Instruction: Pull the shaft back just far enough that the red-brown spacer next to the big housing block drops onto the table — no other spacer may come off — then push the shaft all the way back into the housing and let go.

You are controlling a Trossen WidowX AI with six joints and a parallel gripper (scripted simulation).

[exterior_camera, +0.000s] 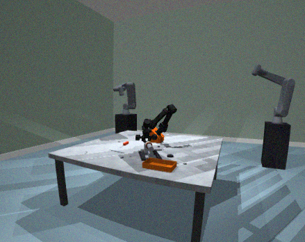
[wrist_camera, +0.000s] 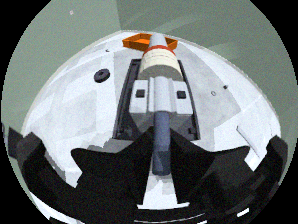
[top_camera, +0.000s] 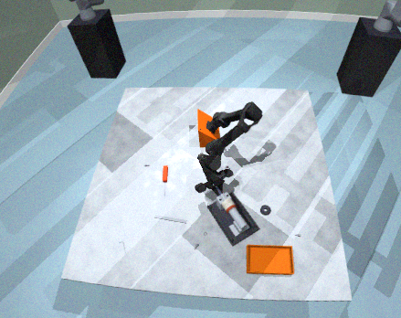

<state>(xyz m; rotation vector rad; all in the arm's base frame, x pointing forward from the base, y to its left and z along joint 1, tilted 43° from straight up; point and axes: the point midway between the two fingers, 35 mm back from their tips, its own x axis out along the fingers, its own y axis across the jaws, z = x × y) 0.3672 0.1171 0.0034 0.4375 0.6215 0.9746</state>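
My gripper tip is now 4 cm short of the shaft, 3 cm to the right of it and 2 cm below it. Round my gripper tip: orange tray (26 cm ahead, 25 cm to the left, 5 cm below); then red-brown spacer (7 cm ahead, 6 cm to the left, 2 cm above); then black ring (2 cm ahead, 22 cm to the left, 5 cm below).
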